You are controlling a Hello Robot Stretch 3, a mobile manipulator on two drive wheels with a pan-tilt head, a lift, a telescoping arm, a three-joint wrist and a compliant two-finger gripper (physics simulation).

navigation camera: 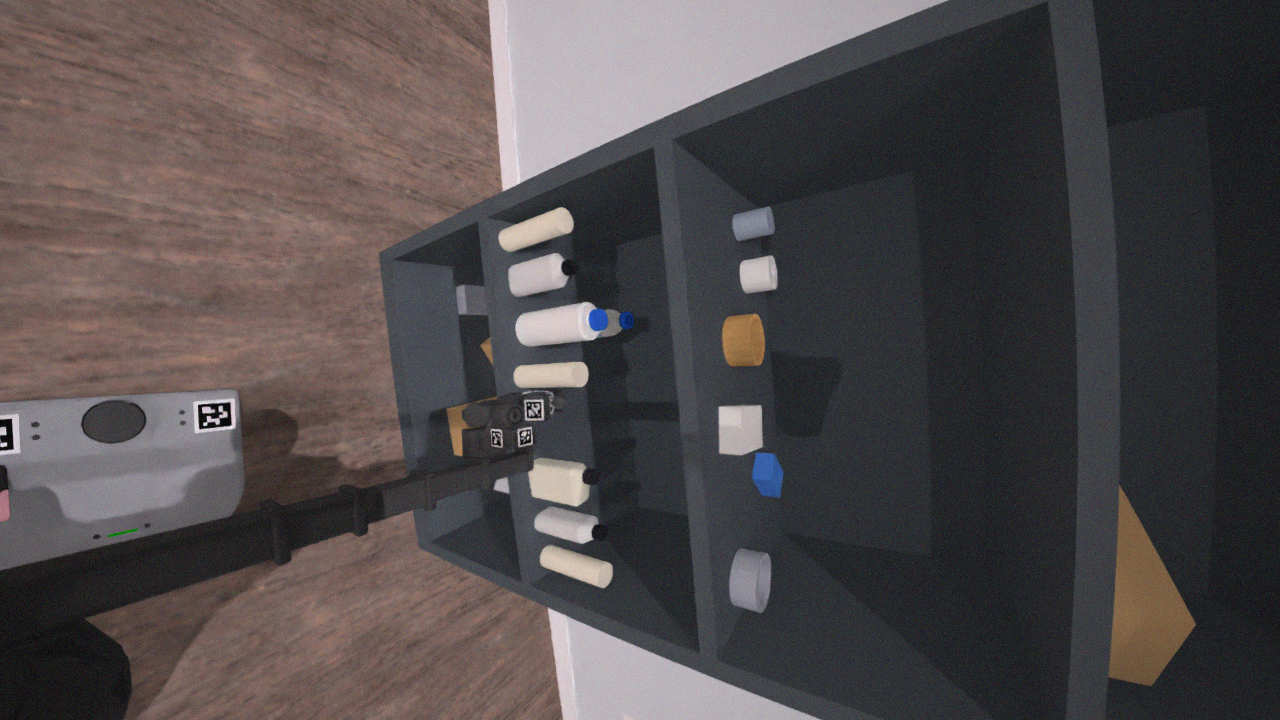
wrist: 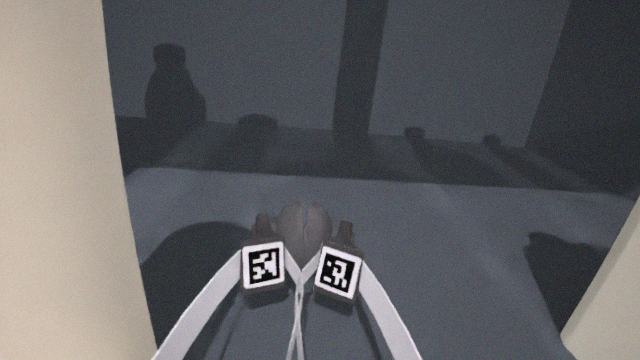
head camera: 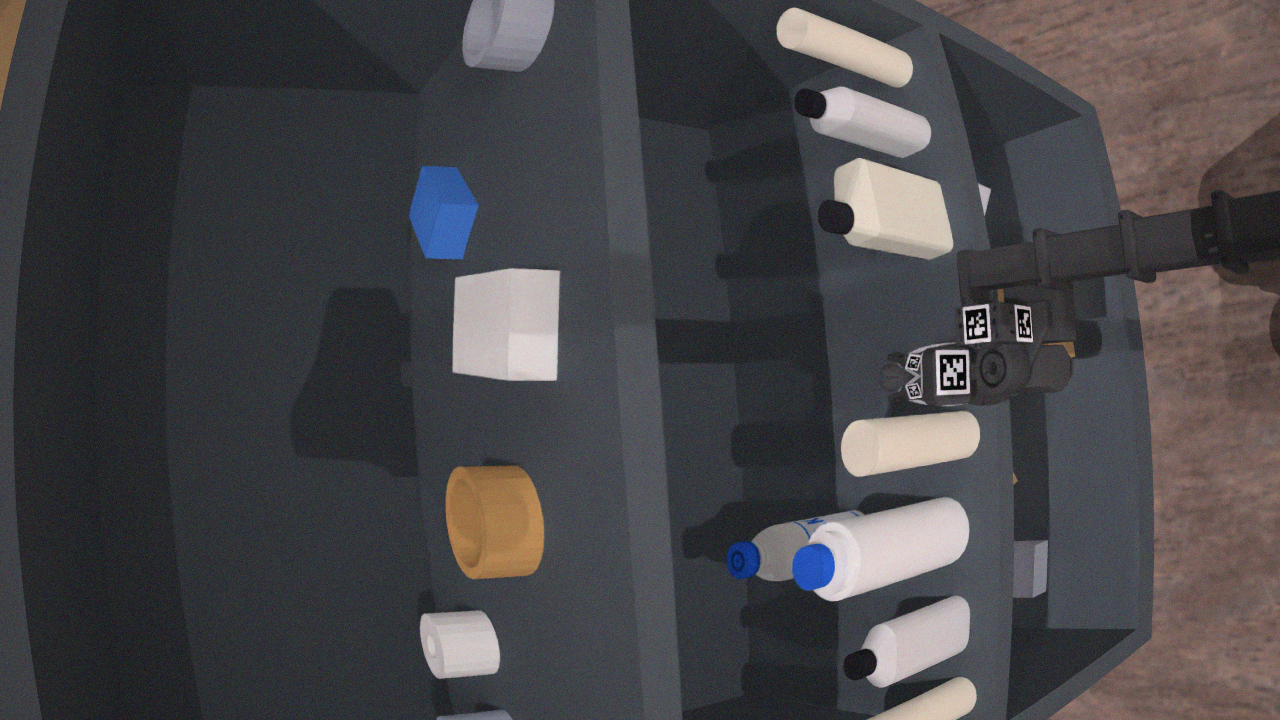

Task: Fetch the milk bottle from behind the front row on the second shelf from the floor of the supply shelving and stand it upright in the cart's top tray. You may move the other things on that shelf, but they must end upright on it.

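Places are measured from the robot's base along level axes (x left, y back, z up), in millimetres.
Where they show: gripper, between the fingertips: (navigation camera: 562, 400) (wrist: 303, 224) (head camera: 886, 378); robot's base, origin of its link: (navigation camera: 115, 419).
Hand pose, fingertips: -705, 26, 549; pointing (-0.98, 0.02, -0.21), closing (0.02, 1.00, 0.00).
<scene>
Things, the pixels of their top centre, and the offset from my fingertips, as dx, dy, dz. "*": a spot on its surface instead.
- milk bottle, centre of its top: (head camera: 737, 561) (navigation camera: 629, 320) -64, -188, +172
- large white bottle, centre of its top: (head camera: 807, 568) (navigation camera: 601, 319) +83, -176, +204
- cream cylinder, centre of its top: (head camera: 860, 448) (navigation camera: 580, 374) +108, -67, +162
- cream jug, centre of its top: (head camera: 824, 193) (navigation camera: 596, 487) +80, +173, +164
- blue block, centre of its top: (head camera: 423, 209) (navigation camera: 777, 476) -145, +176, +481
- white box, centre of its top: (head camera: 478, 324) (navigation camera: 752, 428) +13, +45, +481
- orange ring, centre of its top: (head camera: 464, 523) (navigation camera: 757, 339) -13, -115, +491
- shelving's divider, a spot on its surface: (head camera: 631, 358) * +154, +9, +430
The milk bottle (head camera: 776, 552) (navigation camera: 613, 322), with a blue cap, stands mostly hidden behind a large white bottle (head camera: 908, 548) (navigation camera: 553, 325) with a blue cap. It does not show in the wrist view. My gripper (head camera: 893, 377) (navigation camera: 555, 403) (wrist: 303, 224) is shut and empty, its fingertips together, inside the second shelf. It is in the gap between a cream cylinder (head camera: 913, 443) (navigation camera: 550, 374) (wrist: 60, 190) and a cream jug (head camera: 899, 210) (navigation camera: 556, 480) (wrist: 612, 295) with a black cap. The cylinder is between my gripper and the white bottle. The cart does not show.
White black-capped bottles (head camera: 872, 120) (head camera: 926, 640) and more cream cylinders (head camera: 850, 49) (head camera: 939, 702) stand on the same shelf. The shelf above holds a blue block (head camera: 444, 214), a white box (head camera: 510, 324) and an orange ring (head camera: 528, 523). The shelving's divider (head camera: 631, 358) (navigation camera: 682, 358) runs above the bottles.
</scene>
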